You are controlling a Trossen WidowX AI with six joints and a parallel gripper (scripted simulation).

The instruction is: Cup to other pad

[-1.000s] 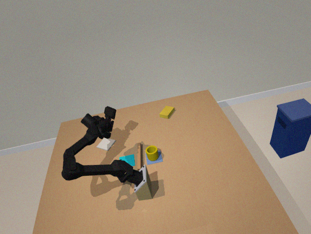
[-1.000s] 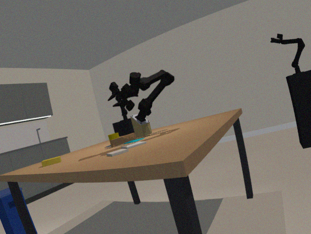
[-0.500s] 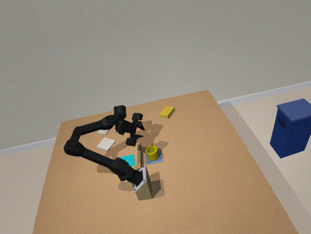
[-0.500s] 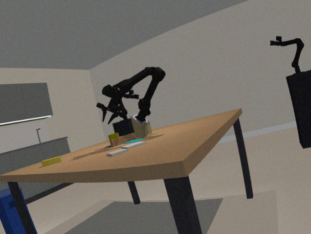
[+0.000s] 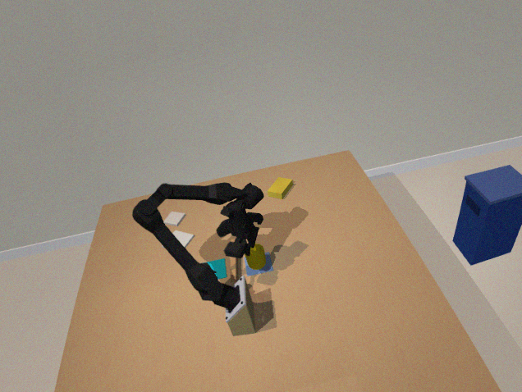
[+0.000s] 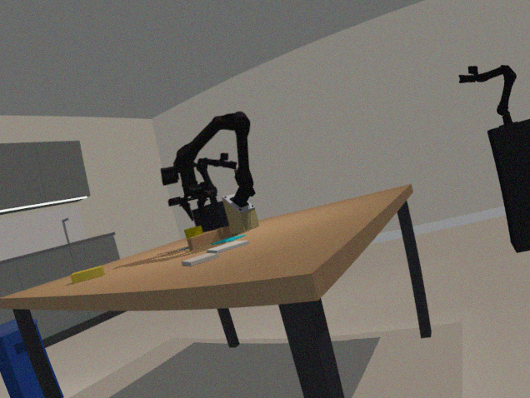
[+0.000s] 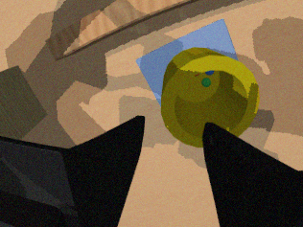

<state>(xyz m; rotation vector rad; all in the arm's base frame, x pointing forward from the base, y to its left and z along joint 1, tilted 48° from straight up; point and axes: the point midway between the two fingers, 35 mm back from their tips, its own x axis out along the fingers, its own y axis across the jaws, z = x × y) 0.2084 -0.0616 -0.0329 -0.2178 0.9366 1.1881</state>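
My gripper tip is now 20 mm short of the yellow cup, 10 mm to the left of it and 60 mm above it. Round my gripper tip: light blue pad (30 mm ahead, 10 mm to the right, 110 mm below); low wooden wall (30 mm ahead, 70 mm to the left, 90 mm below); cyan pad (40 mm ahead, 150 mm to the left, 110 mm below).
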